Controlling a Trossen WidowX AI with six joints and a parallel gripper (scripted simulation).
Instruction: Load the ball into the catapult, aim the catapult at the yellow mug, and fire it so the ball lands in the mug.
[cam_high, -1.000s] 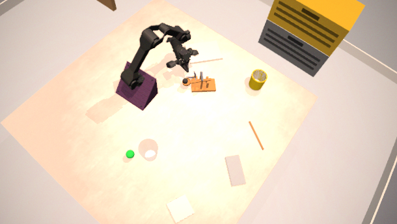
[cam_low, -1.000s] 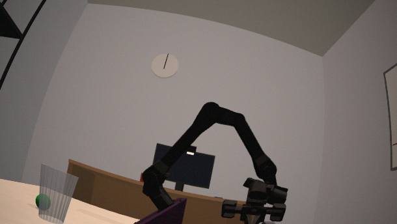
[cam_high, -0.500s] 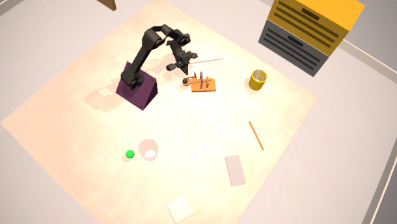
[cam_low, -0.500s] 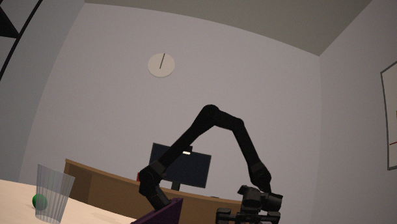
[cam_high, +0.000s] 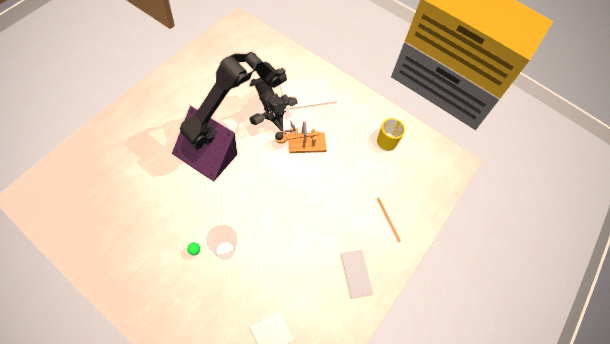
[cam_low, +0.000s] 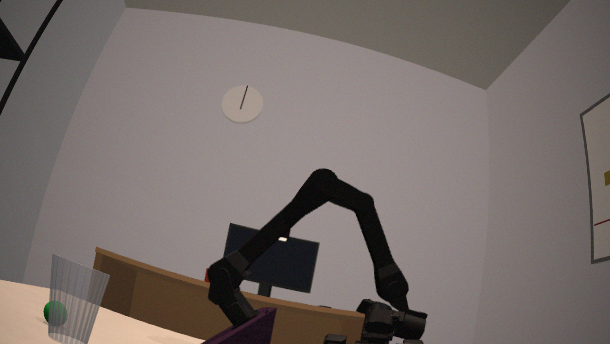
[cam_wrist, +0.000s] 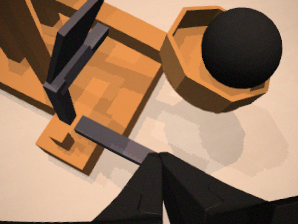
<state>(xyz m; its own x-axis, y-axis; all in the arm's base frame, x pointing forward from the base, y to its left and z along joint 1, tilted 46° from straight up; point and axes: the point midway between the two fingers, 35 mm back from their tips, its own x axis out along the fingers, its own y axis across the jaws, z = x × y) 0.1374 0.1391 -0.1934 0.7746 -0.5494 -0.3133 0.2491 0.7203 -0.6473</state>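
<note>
My gripper tip is 4 cm to the left of the black ball, 3 cm below it and 2 cm short of it. The rest, counted from my gripper tip: yellow mug 32 cm ahead, 26 cm to the left; then pale sheet 23 cm to the left, 6 cm behind, 2 cm below; then orange catapult 6 cm ahead, 2 cm above, 1 cm to the left.
</note>
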